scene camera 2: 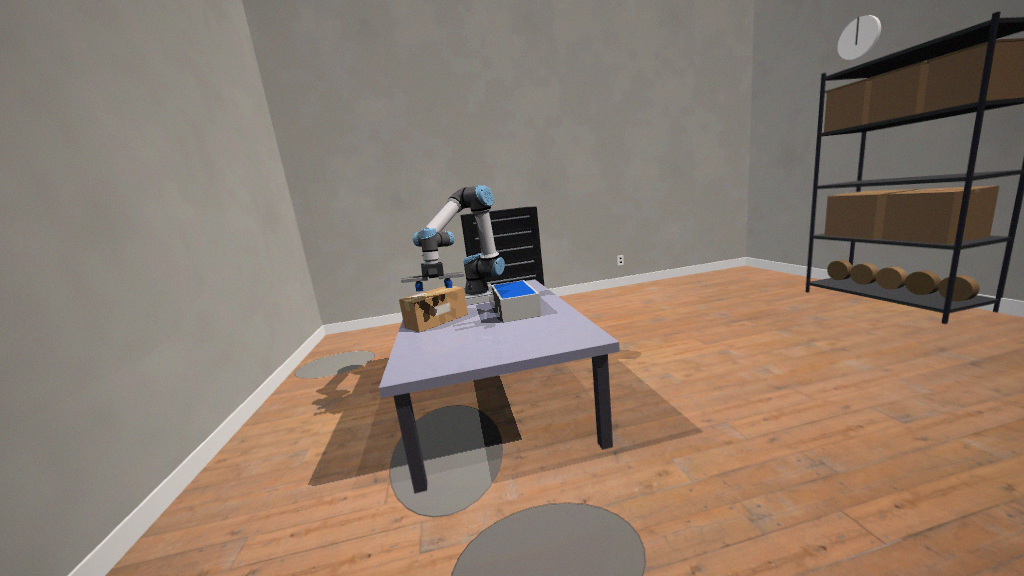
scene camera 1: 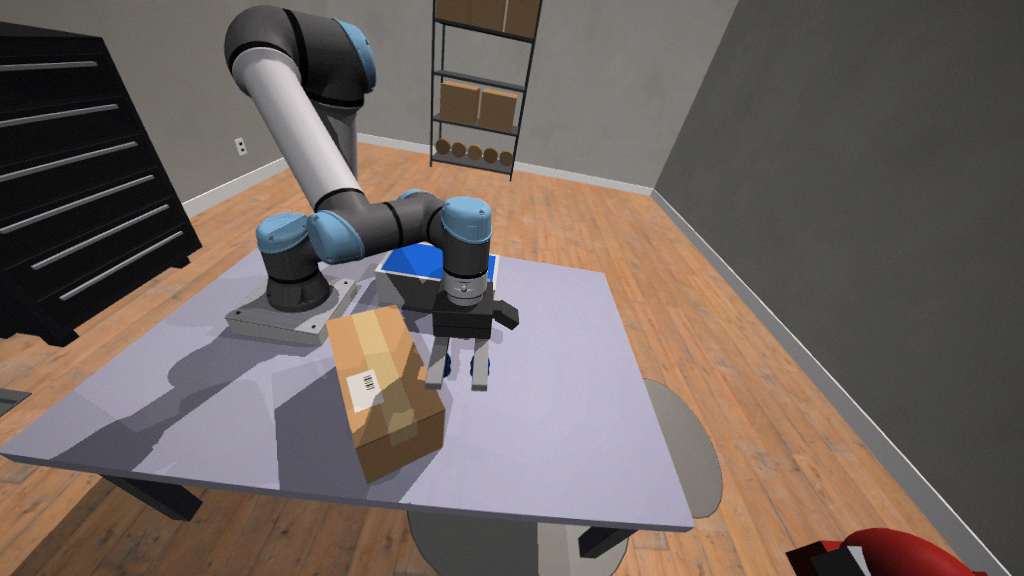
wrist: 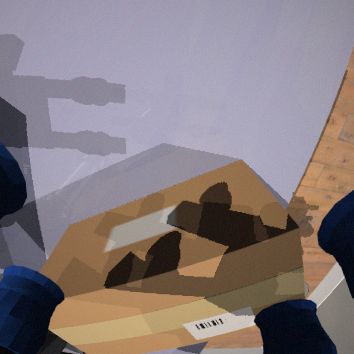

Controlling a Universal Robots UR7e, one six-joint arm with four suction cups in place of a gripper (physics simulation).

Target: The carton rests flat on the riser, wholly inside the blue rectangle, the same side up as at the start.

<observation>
My suction head [wrist: 36, 296] carries nothing. The cup is 22 cm from the middle of a brown carton [scene camera 1: 394, 421]. On the table rests a riser with blue rectangle [scene camera 1: 410, 276].
The brown carton shows as well in scene camera 2 [scene camera 2: 420, 312] and in the wrist view [wrist: 199, 259]. The riser with blue rectangle also shows in scene camera 2 [scene camera 2: 517, 300].
</observation>
